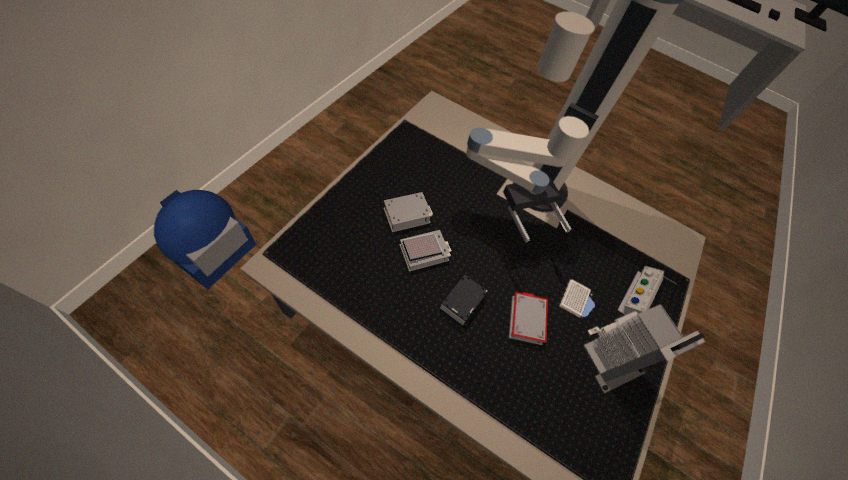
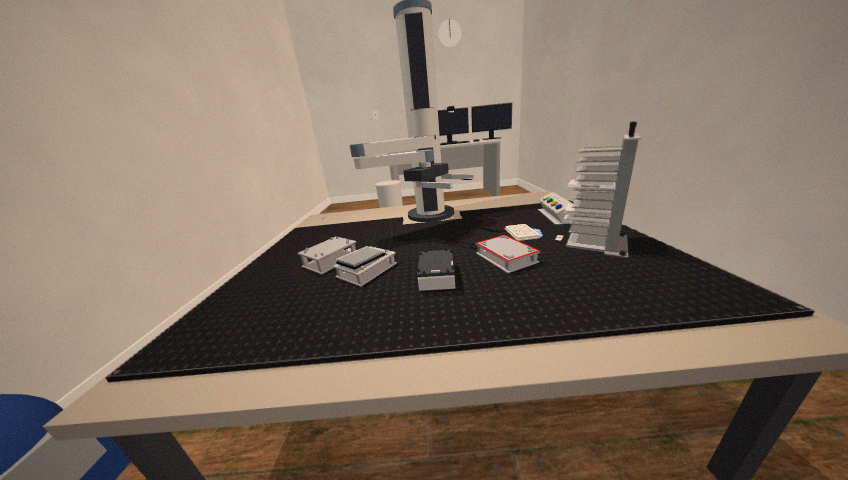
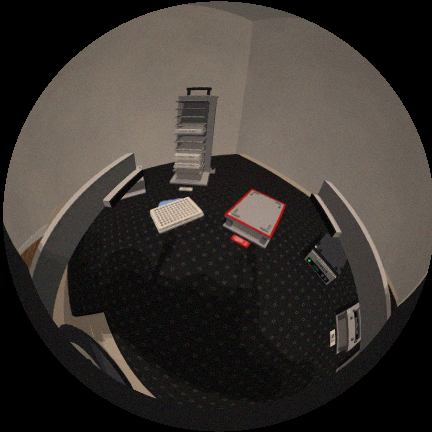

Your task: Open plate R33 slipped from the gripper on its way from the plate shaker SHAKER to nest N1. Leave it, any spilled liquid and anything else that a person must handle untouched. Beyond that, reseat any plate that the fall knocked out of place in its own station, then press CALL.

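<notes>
My gripper is open and empty, high above the mat near the arm's column. A cream open plate lies on the mat, with blue liquid at its edge. The plate rack stands behind it; a white plate at mid height sticks out past neighbouring shelves. The dark shaker bears no plate. A plate rests on a grey nest; its exact seating is unclear. The button box has green, yellow and blue buttons.
A red-framed station stands between the cream plate and the shaker, with bare top. Another bare grey nest stands at the left. A small label card lies before the rack.
</notes>
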